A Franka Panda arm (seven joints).
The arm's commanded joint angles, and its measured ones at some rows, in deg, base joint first. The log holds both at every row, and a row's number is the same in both.
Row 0, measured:
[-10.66 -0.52 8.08 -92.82 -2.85 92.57 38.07]
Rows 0 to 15, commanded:
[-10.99 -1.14 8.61 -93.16 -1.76 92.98 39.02]
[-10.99 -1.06 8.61 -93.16 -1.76 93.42 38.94]
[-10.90 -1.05 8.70 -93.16 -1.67 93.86 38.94]
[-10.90 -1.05 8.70 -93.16 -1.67 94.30 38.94]
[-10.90 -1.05 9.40 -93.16 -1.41 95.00 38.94]
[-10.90 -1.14 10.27 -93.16 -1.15 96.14 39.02]
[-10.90 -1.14 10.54 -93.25 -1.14 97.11 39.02]
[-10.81 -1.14 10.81 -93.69 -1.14 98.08 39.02]
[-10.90 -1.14 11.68 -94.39 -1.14 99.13 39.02]
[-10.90 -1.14 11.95 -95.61 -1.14 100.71 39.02]
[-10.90 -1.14 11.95 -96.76 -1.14 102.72 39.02]
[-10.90 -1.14 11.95 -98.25 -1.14 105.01 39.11]
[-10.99 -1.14 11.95 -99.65 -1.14 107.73 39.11]
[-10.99 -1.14 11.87 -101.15 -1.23 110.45 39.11]
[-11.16 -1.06 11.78 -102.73 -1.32 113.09 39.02]
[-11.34 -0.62 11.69 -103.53 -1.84 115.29 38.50]
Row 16, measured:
[-10.63 -0.32 11.61 -99.32 -1.95 108.62 38.13]
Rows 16 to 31, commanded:
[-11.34 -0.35 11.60 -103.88 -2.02 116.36 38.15]
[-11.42 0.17 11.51 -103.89 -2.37 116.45 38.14]
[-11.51 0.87 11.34 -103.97 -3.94 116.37 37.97]
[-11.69 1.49 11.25 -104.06 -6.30 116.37 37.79]
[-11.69 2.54 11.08 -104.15 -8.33 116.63 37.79]
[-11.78 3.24 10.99 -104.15 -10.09 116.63 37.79]
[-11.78 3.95 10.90 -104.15 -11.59 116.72 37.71]
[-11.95 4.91 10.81 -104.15 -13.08 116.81 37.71]
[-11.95 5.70 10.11 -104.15 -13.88 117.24 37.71]
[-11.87 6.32 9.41 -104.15 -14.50 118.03 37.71]
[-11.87 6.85 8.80 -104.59 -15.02 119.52 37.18]
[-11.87 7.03 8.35 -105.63 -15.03 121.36 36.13]
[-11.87 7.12 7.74 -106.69 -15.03 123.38 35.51]
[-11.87 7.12 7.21 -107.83 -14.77 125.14 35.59]
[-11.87 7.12 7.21 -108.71 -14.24 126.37 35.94]
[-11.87 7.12 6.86 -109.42 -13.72 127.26 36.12]
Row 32, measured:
[-11.85 8.08 7.48 -106.22 -13.99 123.39 36.37]
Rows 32 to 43, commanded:
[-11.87 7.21 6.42 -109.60 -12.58 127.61 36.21]
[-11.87 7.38 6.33 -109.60 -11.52 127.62 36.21]
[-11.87 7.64 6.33 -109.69 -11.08 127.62 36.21]
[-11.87 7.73 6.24 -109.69 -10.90 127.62 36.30]
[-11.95 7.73 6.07 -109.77 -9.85 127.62 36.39]
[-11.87 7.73 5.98 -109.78 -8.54 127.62 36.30]
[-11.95 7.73 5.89 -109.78 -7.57 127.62 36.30]
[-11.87 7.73 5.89 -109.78 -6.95 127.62 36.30]
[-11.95 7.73 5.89 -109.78 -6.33 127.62 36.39]
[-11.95 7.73 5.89 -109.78 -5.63 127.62 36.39]
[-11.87 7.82 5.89 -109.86 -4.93 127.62 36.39]
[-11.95 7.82 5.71 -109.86 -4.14 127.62 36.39]
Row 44, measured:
[-11.86 8.31 5.95 -108.93 -6.46 126.44 36.39]
